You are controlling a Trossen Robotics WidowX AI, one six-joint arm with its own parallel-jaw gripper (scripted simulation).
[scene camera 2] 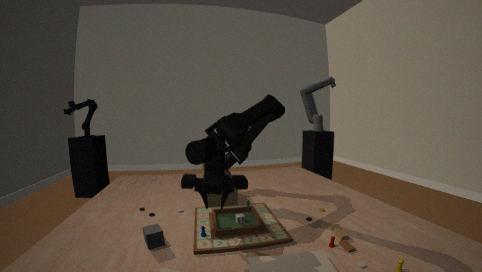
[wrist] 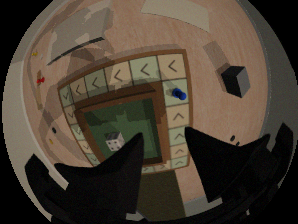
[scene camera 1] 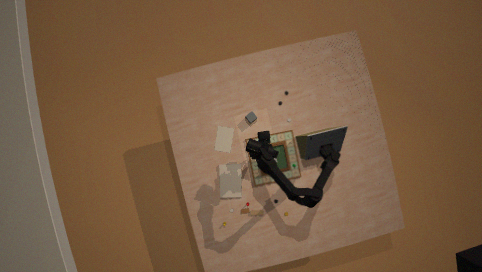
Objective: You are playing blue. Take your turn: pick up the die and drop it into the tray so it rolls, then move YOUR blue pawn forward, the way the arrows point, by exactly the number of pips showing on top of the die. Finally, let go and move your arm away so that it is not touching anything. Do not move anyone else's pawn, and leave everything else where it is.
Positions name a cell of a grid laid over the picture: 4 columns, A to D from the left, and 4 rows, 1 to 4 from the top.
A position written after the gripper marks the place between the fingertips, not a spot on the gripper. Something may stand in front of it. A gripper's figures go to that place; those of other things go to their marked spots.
Labels:
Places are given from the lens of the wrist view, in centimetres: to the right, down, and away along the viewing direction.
gripper (wrist: C3): 1, 2, 9
green tray (wrist: B3): -3, 1, 18

